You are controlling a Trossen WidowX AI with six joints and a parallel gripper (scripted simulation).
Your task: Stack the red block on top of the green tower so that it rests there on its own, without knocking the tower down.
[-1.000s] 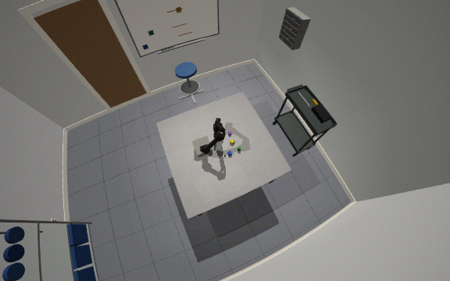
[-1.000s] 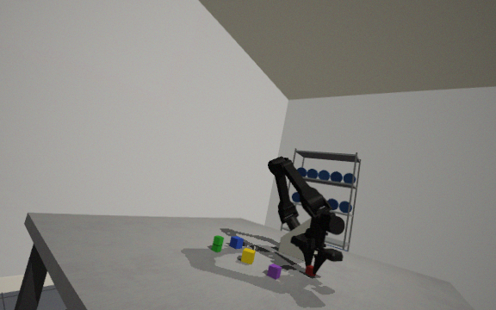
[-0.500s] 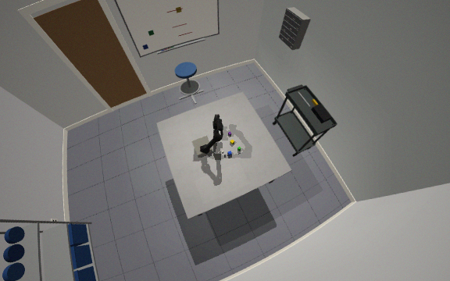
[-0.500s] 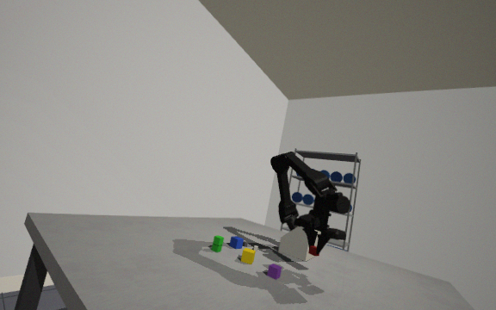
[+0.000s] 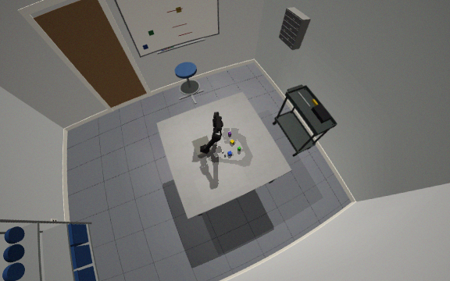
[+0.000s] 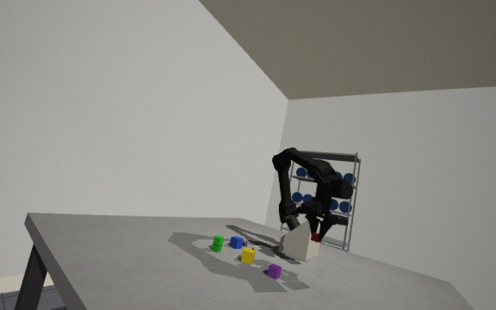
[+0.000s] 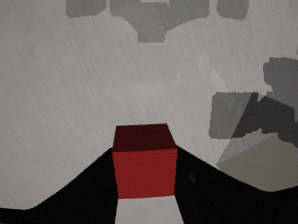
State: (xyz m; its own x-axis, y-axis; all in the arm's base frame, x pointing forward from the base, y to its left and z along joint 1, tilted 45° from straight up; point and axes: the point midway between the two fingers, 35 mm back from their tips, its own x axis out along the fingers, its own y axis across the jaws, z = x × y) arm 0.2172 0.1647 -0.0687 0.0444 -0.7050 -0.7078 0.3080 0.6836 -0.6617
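My gripper tip is 180 mm to the left of the yellow block, 140 mm short of it and 100 mm above it. The rest, counted from my gripper tip: blue block (310 mm to the right, 100 mm below, 50 mm ahead); then purple block (150 mm ahead, 110 mm below, 60 mm to the right); then red block (10 mm above).
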